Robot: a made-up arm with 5 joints.
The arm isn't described. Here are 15 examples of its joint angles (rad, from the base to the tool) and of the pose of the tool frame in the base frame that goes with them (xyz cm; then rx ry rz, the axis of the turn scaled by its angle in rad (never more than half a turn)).
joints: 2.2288 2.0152 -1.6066 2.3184 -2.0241
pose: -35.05 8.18 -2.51 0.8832 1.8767 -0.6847
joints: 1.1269 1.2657 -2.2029 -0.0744 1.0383
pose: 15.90 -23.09 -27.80 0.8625 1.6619 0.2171
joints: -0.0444 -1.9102 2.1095 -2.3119 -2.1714
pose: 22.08 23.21 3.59 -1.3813 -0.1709 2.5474
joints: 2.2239 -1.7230 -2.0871 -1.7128 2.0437
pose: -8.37 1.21 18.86 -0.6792 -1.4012 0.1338
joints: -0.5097 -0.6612 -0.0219 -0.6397 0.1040
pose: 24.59 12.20 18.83 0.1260 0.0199 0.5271
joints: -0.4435 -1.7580 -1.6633 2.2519 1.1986
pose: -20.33 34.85 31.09 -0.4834 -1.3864 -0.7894
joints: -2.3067 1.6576 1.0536 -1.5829 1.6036
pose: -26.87 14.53 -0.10 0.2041 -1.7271 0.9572
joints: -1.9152 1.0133 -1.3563 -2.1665 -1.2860
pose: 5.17 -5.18 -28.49 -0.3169 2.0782 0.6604
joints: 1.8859 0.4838 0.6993 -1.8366 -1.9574
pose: -4.32 -36.65 -17.11 0.5082 -2.2634 -1.1460
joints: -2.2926 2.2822 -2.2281 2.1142 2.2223
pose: 25.63 15.15 21.14 0.6042 0.5840 -0.3240
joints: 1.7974 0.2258 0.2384 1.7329 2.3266
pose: 3.41 -31.40 -34.75 -1.4385 2.2669 -0.8677
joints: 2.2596 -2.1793 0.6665 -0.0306 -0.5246
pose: -11.76 -14.14 -3.41 1.6128 -1.3386 -1.7063
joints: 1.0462 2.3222 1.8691 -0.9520 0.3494
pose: 19.53 -8.02 -3.44 2.2735 0.6487 1.3561
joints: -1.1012 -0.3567 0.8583 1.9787 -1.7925
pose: 1.88 21.39 -21.42 0.3832 0.3194 0.2126
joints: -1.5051 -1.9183 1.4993 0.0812 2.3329
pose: -21.72 4.83 9.10 1.5975 0.8385 -2.1891
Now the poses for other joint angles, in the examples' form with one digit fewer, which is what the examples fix.
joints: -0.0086 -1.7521 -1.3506 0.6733 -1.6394
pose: 26.4 6.1 24.3 0.666 -1.348 0.297
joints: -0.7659 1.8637 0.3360 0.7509 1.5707
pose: 35.5 -5.9 23.0 0.549 -0.107 0.915
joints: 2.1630 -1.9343 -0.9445 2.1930 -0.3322
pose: 17.5 -39.5 37.6 1.030 -2.031 1.258
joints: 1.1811 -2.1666 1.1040 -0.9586 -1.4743
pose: 12.2 -33.0 10.8 0.257 0.804 -0.373
